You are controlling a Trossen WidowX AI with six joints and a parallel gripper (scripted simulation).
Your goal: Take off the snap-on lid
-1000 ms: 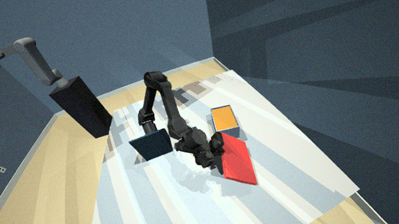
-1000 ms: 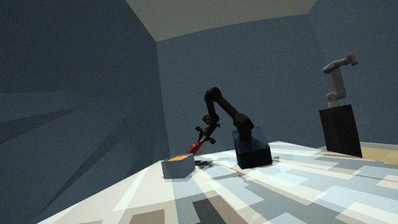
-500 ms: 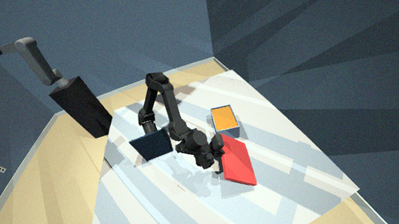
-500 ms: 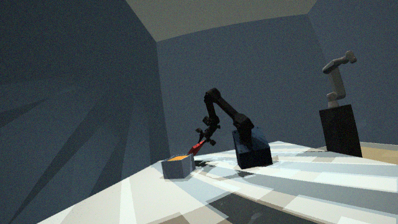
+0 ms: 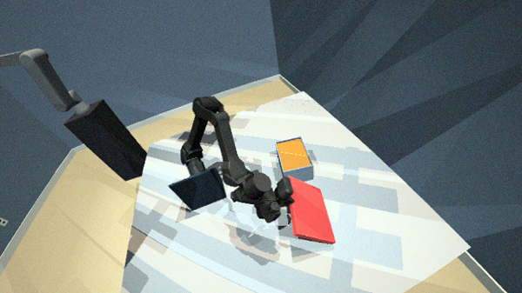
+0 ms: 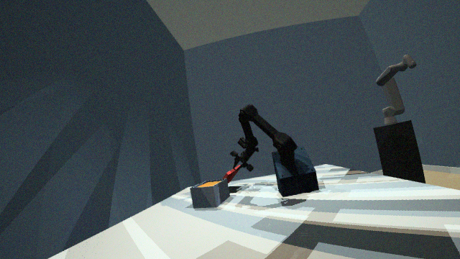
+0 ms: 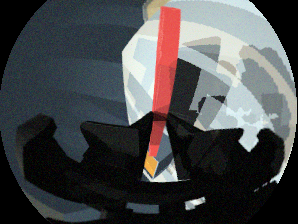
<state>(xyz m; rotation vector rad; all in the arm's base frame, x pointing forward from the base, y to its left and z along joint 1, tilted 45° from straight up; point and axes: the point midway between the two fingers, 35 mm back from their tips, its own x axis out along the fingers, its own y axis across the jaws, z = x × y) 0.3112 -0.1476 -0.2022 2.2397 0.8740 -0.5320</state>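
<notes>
Now: the red lid 6 cm ahead of my gripper tip, 5 cm below it and 2 cm to the right of it. Round my gripper tip: storage box (25 cm to the left, 10 cm ahead, 8 cm below).
</notes>
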